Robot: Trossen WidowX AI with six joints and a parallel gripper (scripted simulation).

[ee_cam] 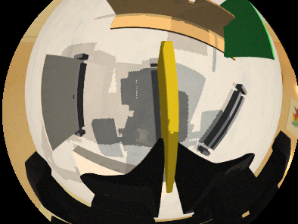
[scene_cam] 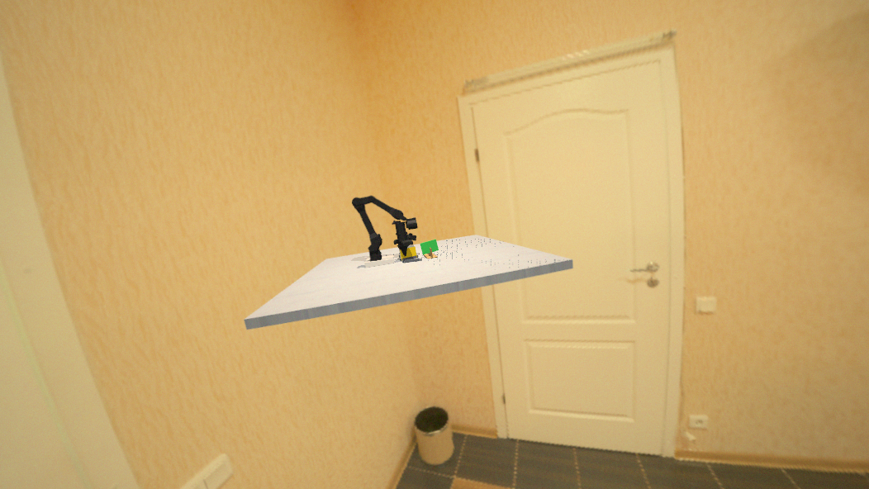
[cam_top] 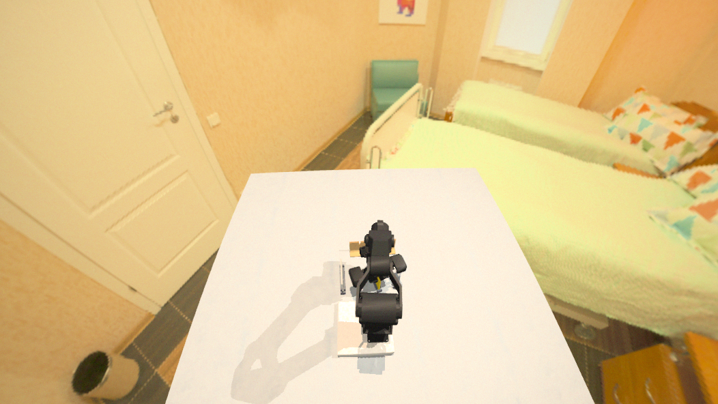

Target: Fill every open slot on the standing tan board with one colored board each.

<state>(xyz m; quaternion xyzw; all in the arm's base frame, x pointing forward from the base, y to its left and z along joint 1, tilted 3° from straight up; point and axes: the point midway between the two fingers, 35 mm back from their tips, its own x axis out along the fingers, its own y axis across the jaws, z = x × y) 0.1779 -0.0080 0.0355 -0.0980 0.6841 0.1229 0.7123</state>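
Right now my gripper tip is 15 cm short of the tan board and 1 cm to the right of it. From my gripper tip the other things lie so: yellow board (2 cm ahead, 1 cm to the left); green board (15 cm ahead, 4 cm to the right, 3 cm above).
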